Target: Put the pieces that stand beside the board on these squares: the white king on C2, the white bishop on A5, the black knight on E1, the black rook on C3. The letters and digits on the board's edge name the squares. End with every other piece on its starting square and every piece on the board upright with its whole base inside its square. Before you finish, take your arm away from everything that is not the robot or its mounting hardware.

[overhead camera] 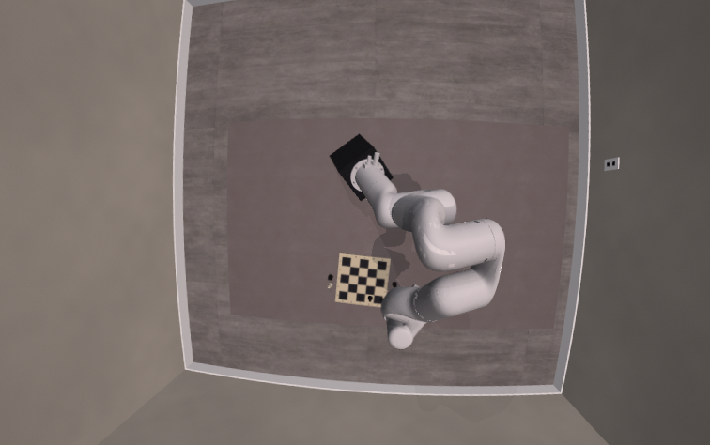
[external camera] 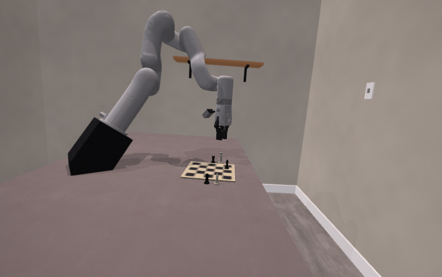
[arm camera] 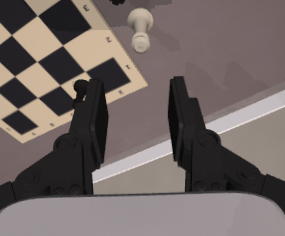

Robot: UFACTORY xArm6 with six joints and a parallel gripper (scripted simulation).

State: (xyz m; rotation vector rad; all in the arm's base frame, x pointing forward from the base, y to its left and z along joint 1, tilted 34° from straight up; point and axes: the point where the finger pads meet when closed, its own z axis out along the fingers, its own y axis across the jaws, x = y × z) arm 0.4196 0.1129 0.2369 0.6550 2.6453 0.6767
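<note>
Right now the white king is 11 cm below my hand. The rest, counted from my hand: chessboard 2 cm behind, 14 cm to the right, 14 cm below; then black piece 1 cm behind, 28 cm to the right, 13 cm below; then white bishop 3 cm ahead, 28 cm to the right, 12 cm below.
</note>
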